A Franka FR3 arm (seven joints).
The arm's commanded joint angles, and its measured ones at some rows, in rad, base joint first. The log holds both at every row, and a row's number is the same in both.
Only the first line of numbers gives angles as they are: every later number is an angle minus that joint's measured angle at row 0.
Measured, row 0:
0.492 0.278 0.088 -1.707 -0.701 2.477 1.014
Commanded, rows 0 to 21:
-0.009 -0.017 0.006 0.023 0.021 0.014 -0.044
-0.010 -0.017 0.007 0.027 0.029 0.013 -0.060
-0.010 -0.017 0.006 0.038 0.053 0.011 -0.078
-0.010 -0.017 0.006 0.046 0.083 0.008 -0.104
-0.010 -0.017 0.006 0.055 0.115 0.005 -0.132
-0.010 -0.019 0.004 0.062 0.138 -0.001 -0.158
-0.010 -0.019 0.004 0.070 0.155 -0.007 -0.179
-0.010 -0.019 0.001 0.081 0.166 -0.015 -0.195
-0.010 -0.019 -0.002 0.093 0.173 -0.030 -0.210
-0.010 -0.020 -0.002 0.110 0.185 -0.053 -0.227
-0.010 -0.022 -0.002 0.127 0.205 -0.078 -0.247
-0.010 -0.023 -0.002 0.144 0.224 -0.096 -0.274
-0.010 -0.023 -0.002 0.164 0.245 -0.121 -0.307
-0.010 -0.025 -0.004 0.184 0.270 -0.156 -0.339
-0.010 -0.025 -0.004 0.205 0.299 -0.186 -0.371
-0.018 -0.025 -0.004 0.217 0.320 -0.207 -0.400
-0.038 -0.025 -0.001 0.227 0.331 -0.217 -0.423
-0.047 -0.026 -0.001 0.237 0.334 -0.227 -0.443
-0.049 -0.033 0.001 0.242 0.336 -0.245 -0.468
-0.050 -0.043 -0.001 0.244 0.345 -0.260 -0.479
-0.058 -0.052 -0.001 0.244 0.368 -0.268 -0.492
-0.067 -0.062 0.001 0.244 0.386 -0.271 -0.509
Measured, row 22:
-0.044 -0.023 -0.010 0.222 0.326 -0.232 -0.443
